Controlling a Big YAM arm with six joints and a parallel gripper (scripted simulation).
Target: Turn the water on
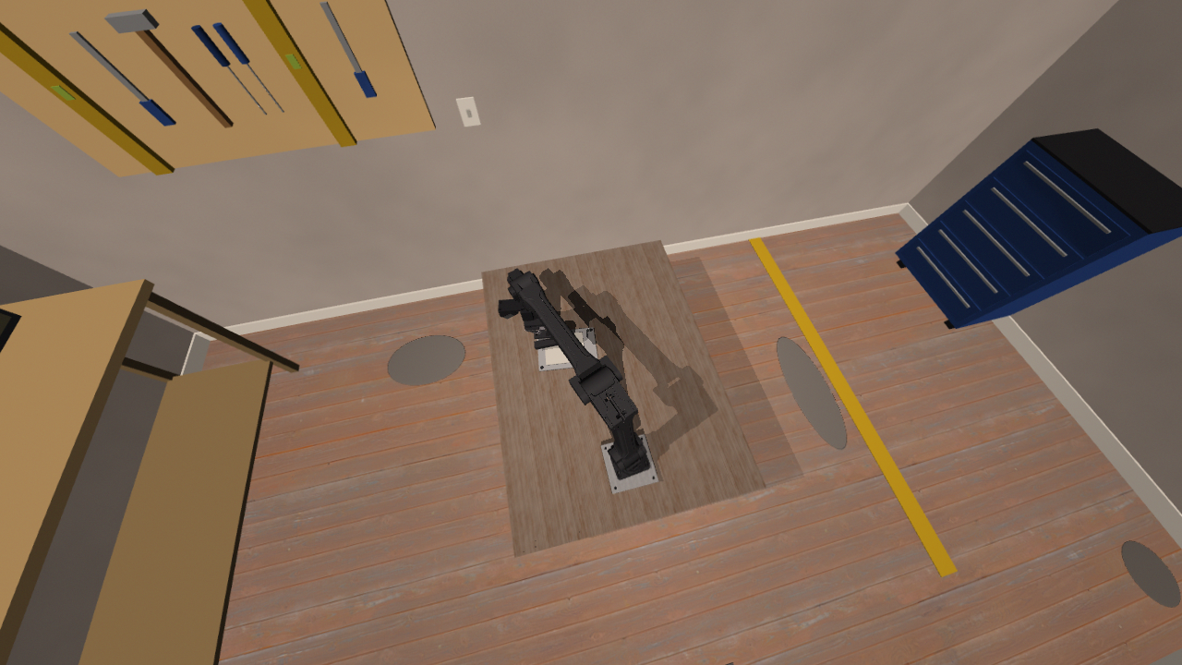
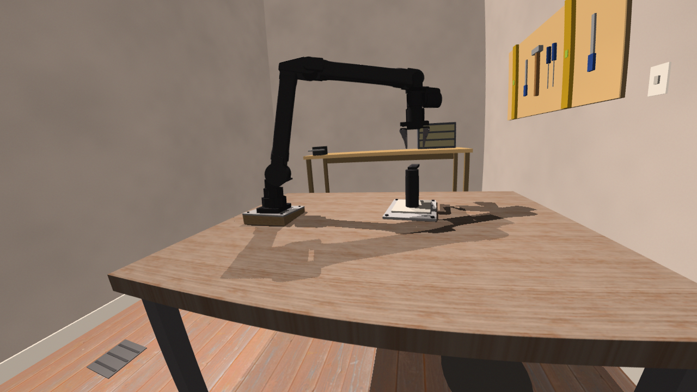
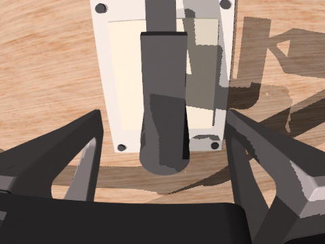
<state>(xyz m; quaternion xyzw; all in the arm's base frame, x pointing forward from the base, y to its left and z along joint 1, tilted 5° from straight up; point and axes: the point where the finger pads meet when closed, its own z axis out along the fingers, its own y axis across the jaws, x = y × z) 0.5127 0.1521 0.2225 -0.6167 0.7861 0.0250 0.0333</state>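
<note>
Right now my hand is 10 mm past the lever, 30 mm to the left of it and 70 mm above it. Round my hand: tap: 20 mm behind, 60 mm to the right, 130 mm below.
</note>
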